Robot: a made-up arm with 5 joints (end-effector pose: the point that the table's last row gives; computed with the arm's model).
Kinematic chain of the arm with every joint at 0, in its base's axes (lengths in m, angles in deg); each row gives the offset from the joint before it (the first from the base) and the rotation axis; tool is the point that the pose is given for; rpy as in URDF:
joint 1: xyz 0.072 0 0.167 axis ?
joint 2: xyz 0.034 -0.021 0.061 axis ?
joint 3: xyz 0.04 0 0.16 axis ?
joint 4: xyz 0.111 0 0.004 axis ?
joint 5: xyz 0.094 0.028 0 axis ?
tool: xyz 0 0 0 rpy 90 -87.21 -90
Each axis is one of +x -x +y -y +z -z.
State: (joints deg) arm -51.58 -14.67 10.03 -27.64 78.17
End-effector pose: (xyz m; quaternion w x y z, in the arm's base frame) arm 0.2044 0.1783 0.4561 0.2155 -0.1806 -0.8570 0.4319
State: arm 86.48 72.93 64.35 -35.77 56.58
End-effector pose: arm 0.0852 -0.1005 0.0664 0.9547 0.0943 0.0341 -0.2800
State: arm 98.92 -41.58 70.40 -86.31 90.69
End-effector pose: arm 0.0623 -0.1072 0.4035 0.2786 -0.9583 0.0571 -0.0269
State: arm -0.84 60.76 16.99 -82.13 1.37
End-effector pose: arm 0.3862 0.0116 0.1708 0.6796 0.0145 -0.7335 -0.0034
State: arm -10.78 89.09 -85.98 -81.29 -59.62
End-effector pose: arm 0.3899 0.0676 0.2805 0.0927 0.5930 -0.7986 -0.0448
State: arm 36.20 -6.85 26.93 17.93 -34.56
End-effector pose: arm 0.2652 -0.1327 0.2994 0.7200 0.0044 -0.4383 -0.5381
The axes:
joint 1: -z
joint 2: +y
joint 3: +y
joint 4: +y
joint 5: -x

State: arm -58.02 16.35 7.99 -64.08 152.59
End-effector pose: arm 0.2210 0.2518 0.3883 0.1021 0.6500 0.6302 -0.4122
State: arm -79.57 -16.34 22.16 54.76 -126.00
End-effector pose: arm 0.0985 0.1826 0.3036 0.8794 0.2462 0.0622 -0.4028
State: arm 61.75 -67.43 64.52 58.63 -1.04
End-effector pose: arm 0.1090 -0.0541 0.2583 0.8033 -0.1427 -0.2579 -0.5175
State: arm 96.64 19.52 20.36 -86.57 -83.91
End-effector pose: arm 0.0469 -0.2763 0.3657 0.0108 0.0805 0.9259 0.3689
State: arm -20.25 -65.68 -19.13 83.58 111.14
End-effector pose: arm 0.0740 0.0082 0.4433 0.3033 -0.4969 -0.5136 0.6303
